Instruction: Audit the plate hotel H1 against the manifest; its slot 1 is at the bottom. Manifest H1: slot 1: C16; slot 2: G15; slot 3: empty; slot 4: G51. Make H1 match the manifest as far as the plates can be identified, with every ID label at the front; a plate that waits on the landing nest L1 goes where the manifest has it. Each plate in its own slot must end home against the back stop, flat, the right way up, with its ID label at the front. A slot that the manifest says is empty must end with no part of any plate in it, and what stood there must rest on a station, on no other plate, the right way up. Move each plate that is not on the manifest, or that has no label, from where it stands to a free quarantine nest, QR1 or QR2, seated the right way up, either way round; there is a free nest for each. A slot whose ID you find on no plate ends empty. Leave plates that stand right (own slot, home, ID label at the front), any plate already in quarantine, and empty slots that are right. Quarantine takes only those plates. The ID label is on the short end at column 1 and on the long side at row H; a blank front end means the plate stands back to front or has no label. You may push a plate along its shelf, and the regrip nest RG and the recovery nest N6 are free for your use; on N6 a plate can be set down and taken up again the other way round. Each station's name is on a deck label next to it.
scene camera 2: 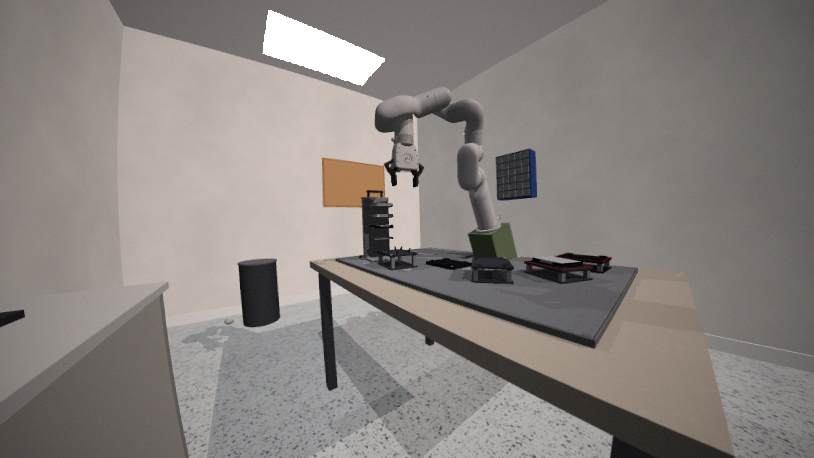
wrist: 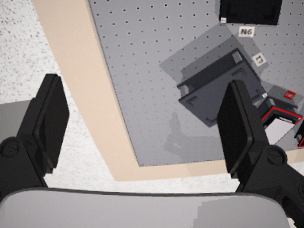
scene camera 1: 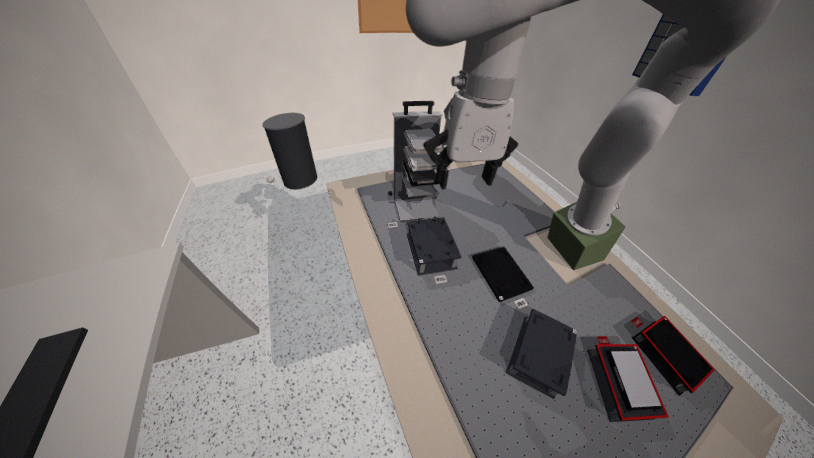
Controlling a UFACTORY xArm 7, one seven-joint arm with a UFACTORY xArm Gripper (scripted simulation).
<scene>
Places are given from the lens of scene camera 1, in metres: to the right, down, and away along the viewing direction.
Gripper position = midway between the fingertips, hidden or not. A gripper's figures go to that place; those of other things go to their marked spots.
my gripper (scene camera 1: 464,183): 0.11, -0.09, 0.45
red-framed nest (scene camera 1: 682,356): 0.71, 0.33, 0.48
</scene>
